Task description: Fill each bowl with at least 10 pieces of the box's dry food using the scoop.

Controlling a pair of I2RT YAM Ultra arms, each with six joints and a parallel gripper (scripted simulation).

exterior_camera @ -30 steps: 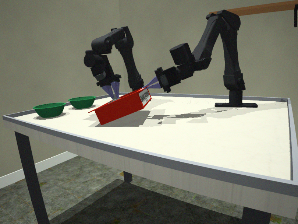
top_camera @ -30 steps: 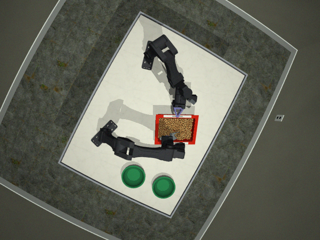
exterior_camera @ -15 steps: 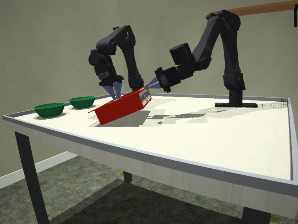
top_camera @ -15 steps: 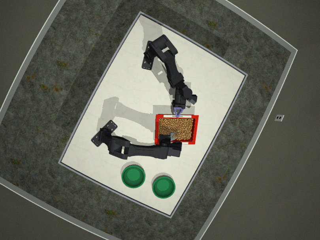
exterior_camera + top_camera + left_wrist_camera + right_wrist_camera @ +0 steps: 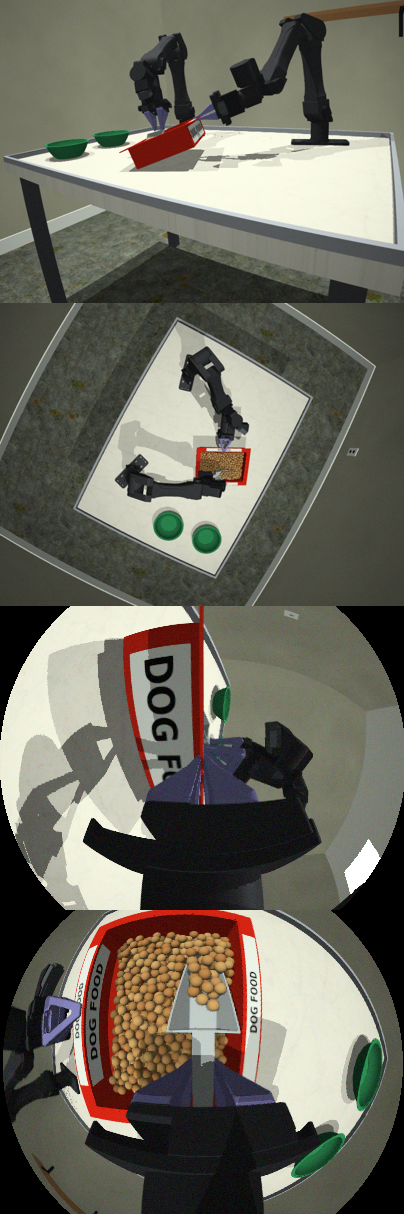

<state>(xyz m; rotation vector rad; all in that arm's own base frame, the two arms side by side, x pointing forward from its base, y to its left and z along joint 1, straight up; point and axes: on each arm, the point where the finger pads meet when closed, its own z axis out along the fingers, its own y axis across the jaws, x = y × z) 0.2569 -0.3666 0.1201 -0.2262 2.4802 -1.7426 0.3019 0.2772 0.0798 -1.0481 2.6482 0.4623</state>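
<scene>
Now: right hand 3 cm short of the box, 8 cm to the right of it and 1 cm above it. Also, from my right hand: grey scoop: 4 cm ahead, 2 cm to the left, 1 cm below.
</scene>
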